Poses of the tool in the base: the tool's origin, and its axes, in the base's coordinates. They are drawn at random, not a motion.
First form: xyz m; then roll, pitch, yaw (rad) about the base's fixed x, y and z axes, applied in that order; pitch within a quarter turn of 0, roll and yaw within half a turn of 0.
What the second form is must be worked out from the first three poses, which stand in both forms.
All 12 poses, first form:
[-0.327, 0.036, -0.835, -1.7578, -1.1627, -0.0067]
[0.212, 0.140, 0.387, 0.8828, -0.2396, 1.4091]
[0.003, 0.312, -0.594, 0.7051, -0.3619, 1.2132]
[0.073, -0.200, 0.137, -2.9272, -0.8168, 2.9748]
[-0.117, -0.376, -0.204, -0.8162, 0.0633, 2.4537]
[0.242, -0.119, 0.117, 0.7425, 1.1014, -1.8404]
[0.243, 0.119, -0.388, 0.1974, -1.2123, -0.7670]
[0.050, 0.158, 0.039, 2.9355, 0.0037, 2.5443]
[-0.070, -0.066, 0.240, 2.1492, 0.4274, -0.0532]
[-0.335, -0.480, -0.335, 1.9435, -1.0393, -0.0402]
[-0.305, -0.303, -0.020, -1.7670, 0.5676, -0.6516]
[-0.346, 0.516, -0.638, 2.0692, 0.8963, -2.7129]
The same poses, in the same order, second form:
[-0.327, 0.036, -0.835, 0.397, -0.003, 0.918, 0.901, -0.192, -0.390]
[0.212, 0.140, 0.387, 0.156, 0.959, 0.237, -0.656, -0.079, 0.750]
[0.003, 0.312, -0.594, 0.327, 0.876, 0.354, -0.794, 0.052, 0.606]
[0.073, -0.200, 0.137, -0.675, 0.114, 0.729, 0.009, 0.989, -0.146]
[-0.117, -0.376, -0.204, -0.771, 0.634, -0.063, -0.399, -0.558, -0.727]
[0.242, -0.119, 0.117, -0.120, -0.436, -0.892, 0.550, -0.777, 0.306]
[0.243, 0.119, -0.388, 0.253, -0.243, 0.936, 0.548, 0.833, 0.069]
[0.050, 0.158, 0.039, -0.827, 0.562, -0.004, 0.550, 0.810, 0.205]
[-0.070, -0.066, 0.240, 0.909, -0.048, -0.415, 0.318, -0.564, 0.762]
[-0.335, -0.480, -0.335, 0.506, -0.020, 0.862, -0.817, -0.332, 0.472]
[-0.305, -0.303, -0.020, 0.670, -0.511, -0.538, -0.537, 0.165, -0.827]
[-0.346, 0.516, -0.638, -0.568, -0.260, -0.781, -0.823, 0.150, 0.549]

